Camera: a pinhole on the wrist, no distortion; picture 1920 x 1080 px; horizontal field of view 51.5 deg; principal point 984.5 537.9 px. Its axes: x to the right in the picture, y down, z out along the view. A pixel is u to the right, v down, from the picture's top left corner.
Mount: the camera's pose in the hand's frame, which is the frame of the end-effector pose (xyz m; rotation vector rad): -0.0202 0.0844 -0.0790 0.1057 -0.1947 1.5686
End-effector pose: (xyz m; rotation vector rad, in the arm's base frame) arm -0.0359 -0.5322 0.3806 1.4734 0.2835 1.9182
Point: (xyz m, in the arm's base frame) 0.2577 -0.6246 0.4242
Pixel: 831 625
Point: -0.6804 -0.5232 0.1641
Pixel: behind the camera
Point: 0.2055 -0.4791 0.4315
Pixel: 213 43
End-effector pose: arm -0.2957 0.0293 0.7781 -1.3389 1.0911 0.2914
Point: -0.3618 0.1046 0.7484
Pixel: 1425 777
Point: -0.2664 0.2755 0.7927
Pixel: 1068 898
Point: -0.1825 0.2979 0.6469
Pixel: 1321 46
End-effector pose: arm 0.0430 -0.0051 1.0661 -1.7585 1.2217 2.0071
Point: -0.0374 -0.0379 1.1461
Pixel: 1806 767
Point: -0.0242 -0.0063 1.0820
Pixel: 834 50
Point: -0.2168 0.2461 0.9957
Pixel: 875 144
